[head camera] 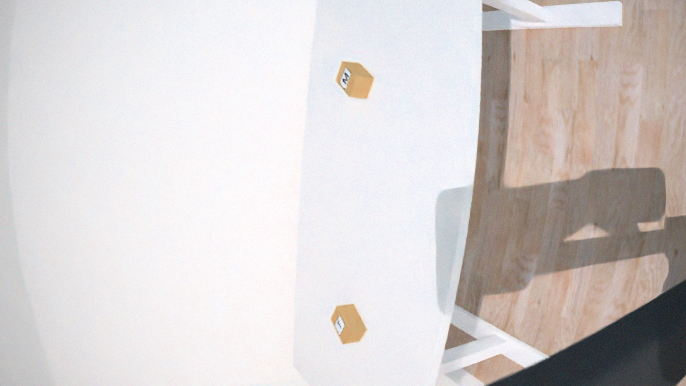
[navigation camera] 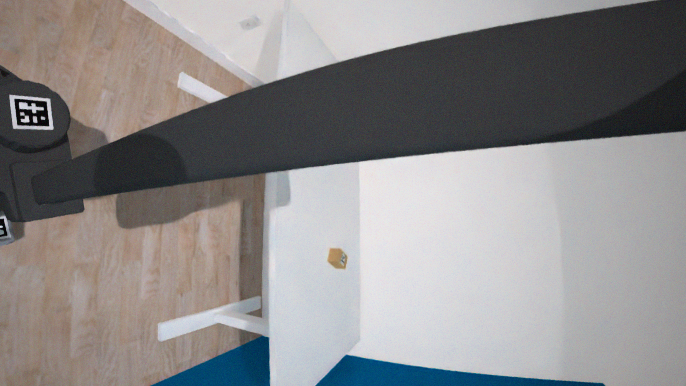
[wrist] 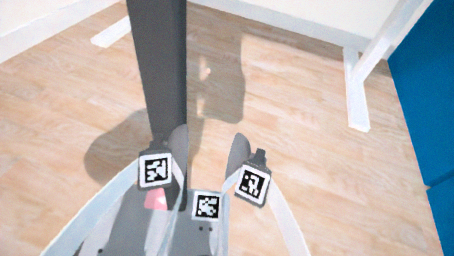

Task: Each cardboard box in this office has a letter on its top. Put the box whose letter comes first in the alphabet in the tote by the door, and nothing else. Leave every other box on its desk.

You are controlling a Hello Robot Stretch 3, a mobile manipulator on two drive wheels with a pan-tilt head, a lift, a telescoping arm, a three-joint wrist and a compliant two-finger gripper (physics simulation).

Labels:
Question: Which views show my gripper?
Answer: The wrist view only.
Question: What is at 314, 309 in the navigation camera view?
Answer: A white desk.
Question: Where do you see a white desk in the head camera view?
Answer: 386, 186

